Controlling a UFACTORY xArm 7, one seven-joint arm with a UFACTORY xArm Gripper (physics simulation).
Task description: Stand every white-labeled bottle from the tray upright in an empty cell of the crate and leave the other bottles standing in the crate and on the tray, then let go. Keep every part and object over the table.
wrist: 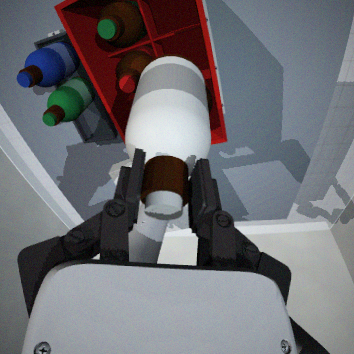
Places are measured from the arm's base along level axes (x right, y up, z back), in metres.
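Pixels of known places: gripper, fingertip midpoint: (168, 167).
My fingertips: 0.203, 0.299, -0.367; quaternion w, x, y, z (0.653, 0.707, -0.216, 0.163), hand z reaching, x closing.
Behind a point stands the place of what it marks, as x, y, z.
My gripper (168, 167) {0.203, 0.299, -0.367} is shut on the brown neck of a white bottle (168, 117) {0.211, 0.277, -0.394} with a grey band, its pale cap towards me. The bottle hangs over the near part of the red crate (219, 134) {0.236, 0.081, -0.246} and hides part of its cells. In the crate, a brown bottle with a green cap (107, 29) {0.125, 0.085, -0.463} stands at the far left, and a brown bottle with a red cap (127, 83) {0.117, 0.085, -0.383} stands nearer. A brown edge shows right of the held bottle, mostly hidden. The far right cell shows no bottle. A blue bottle (50, 64) {-0.029, 0.031, -0.458} and a green bottle (70, 99) {-0.036, 0.027, -0.383} stand on the dark tray (103, 128) {-0.072, -0.073, -0.259}, both with pale bands.
The tray lies close along the crate's left side. Thin red dividers (151, 39) {0.163, 0.015, -0.424} split the crate into cells. The grey table (250, 100) {0.325, -0.078, -0.221} extends to the right of the crate, and its pale near edge (265, 227) runs below the held bottle.
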